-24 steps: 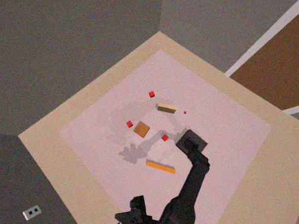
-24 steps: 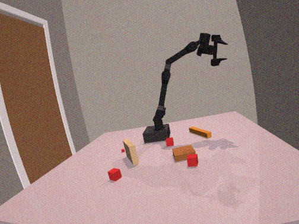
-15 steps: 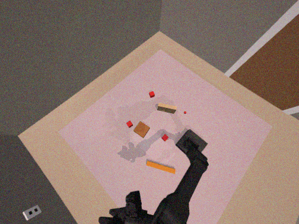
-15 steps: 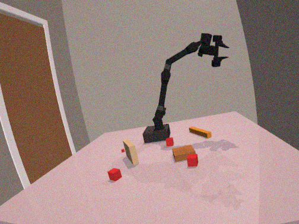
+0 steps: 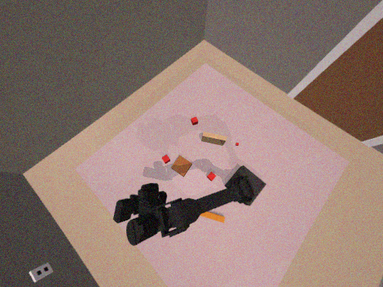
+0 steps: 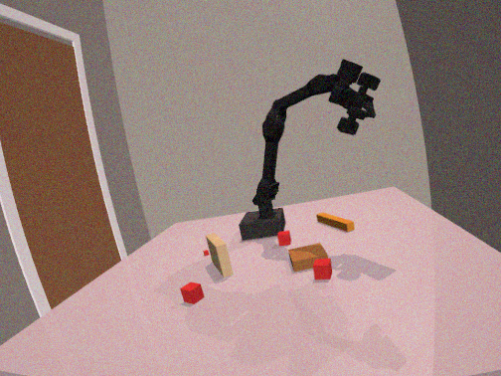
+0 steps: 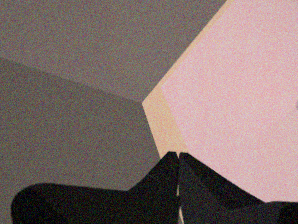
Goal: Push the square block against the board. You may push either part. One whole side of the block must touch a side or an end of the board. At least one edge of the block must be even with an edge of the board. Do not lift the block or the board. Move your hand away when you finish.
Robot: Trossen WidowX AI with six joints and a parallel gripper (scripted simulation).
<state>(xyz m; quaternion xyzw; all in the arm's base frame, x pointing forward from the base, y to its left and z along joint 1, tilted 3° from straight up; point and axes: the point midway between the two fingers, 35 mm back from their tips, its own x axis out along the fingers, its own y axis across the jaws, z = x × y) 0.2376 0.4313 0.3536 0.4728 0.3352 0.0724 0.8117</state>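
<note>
Now: gripper tip 60 mm short of the tan block, 530 mm to the left of it and 330 mm above it. From my gripper tip the other things lie so: brown square block 40 mm ahead, 240 mm to the right, 360 mm below; then long orange bar 280 mm behind, 190 mm to the right, 360 mm below; then tiny red piece 60 mm behind, 650 mm to the right, 370 mm below.
</note>
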